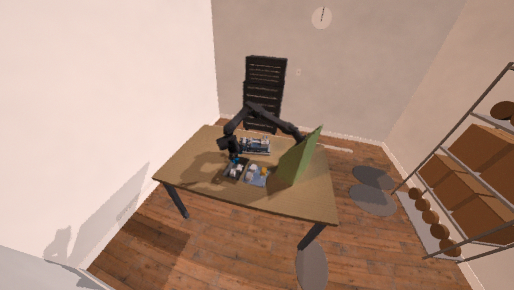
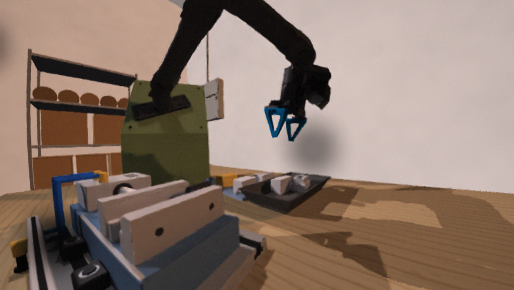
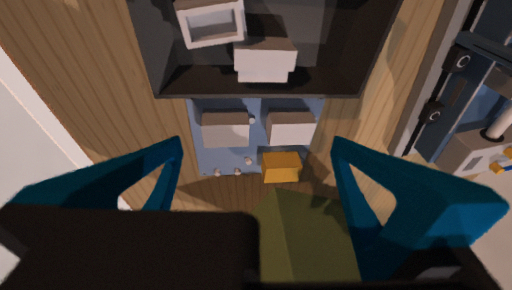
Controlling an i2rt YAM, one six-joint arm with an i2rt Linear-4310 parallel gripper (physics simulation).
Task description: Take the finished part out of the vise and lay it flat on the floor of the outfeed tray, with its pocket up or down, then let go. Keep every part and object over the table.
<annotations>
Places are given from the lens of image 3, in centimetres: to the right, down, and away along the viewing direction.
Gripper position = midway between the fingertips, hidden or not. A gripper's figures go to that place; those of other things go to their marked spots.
my gripper (image 3: 256, 144): 0, 0, 13
brass block (image 3: 285, 166): 5, 3, 34
</annotations>
